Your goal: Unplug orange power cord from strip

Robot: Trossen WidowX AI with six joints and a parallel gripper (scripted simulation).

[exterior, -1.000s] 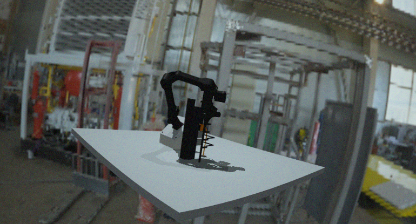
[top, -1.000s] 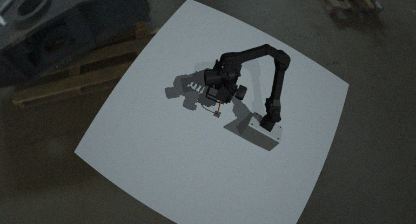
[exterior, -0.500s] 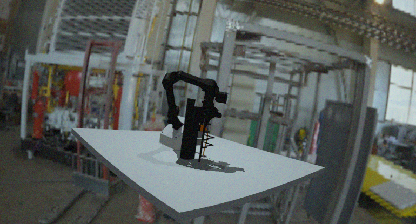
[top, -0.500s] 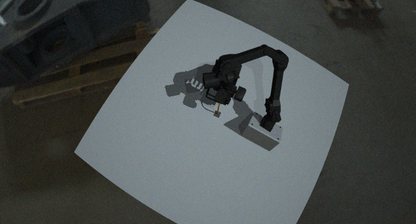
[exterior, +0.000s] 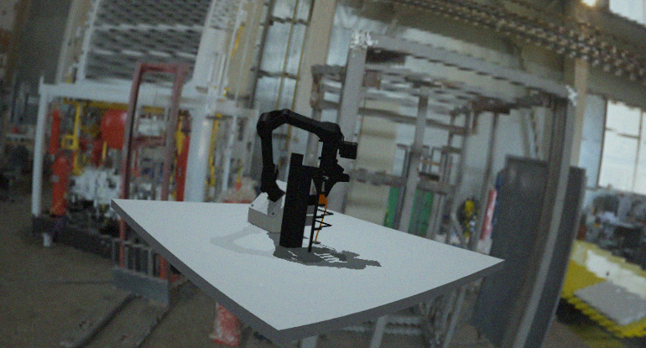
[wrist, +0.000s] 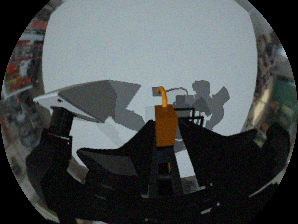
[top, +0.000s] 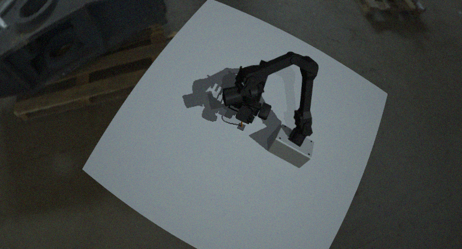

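The orange plug lies 1 cm ahead of my gripper tip and 3 cm to the right of it.
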